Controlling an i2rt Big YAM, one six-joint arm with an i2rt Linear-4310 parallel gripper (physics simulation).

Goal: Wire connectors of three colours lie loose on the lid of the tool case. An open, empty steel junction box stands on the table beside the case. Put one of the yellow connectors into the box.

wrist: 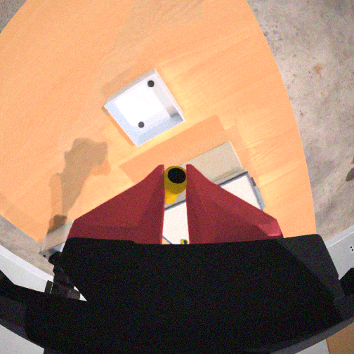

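My gripper (175,173) is shut on a yellow connector (174,189), whose round dark opening faces the camera between the red fingertips. The open steel junction box (166,95) stands on the table, ahead of the fingertips and a little to the left in the view; its inside shows two dark round holes and no connector. The tool case's white lid (245,192) lies below and behind the fingers, mostly hidden by them. Another yellow connector (185,242) shows in the gap between the fingers, on the lid. The rest of the lid is hidden.
The wooden table (210,45) has a curved edge at the right, with grey floor (320,125) beyond. The case's pale side (220,162) faces the box. A light bracket with dark parts (62,275) stands at the lower left, partly hidden by the gripper body.
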